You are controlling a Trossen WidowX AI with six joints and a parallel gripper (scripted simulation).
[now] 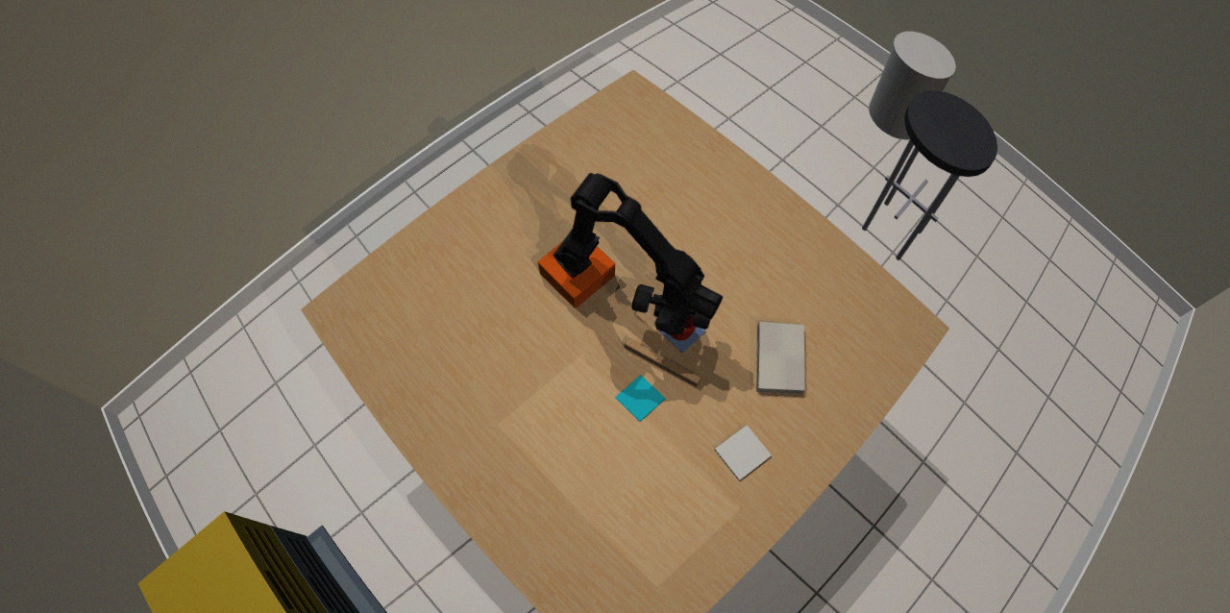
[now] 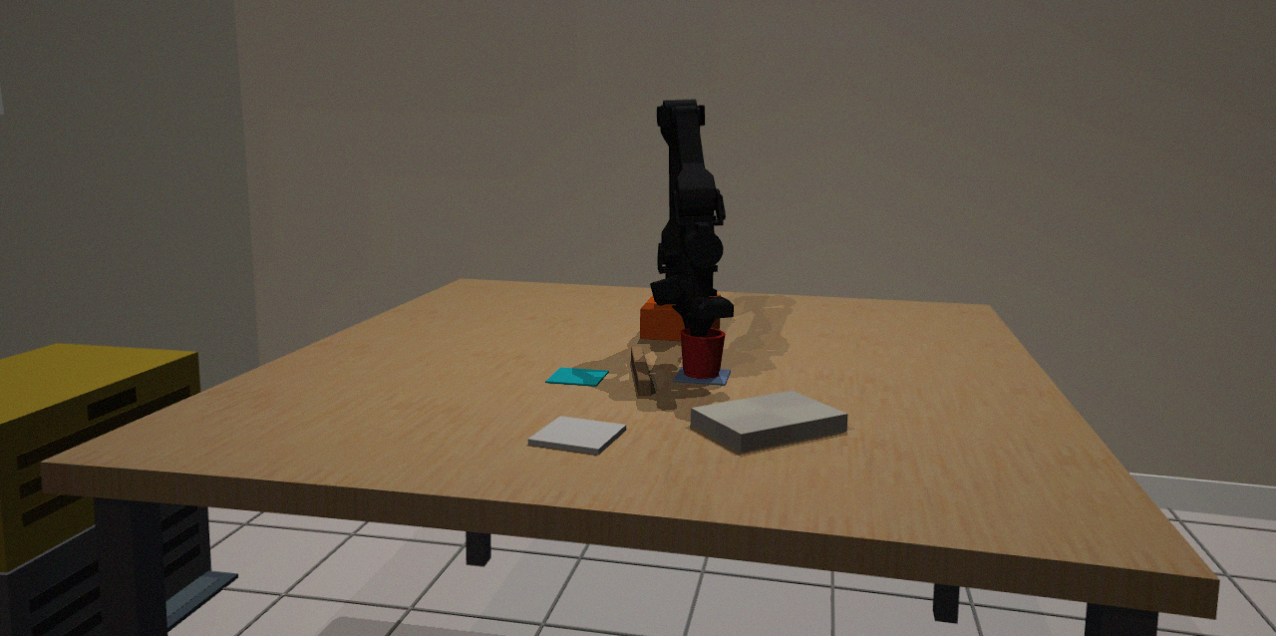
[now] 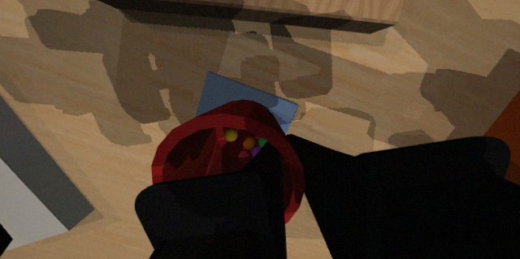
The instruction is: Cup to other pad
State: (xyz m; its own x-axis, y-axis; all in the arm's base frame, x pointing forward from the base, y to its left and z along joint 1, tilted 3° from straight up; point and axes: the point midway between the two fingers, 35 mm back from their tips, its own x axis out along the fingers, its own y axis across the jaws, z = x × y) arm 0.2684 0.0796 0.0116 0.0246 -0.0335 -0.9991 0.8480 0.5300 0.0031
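Now: the blue pad 5 cm below my gripper tip, 3 cm ahead of it and 2 cm to the left of it. Round my gripper tip: low wooden bar: 8 cm to the right, 6 cm ahead, 4 cm below; then red cup: 3 cm ahead, 2 cm to the left; then teal pad: 18 cm to the right, 9 cm ahead, 5 cm below.
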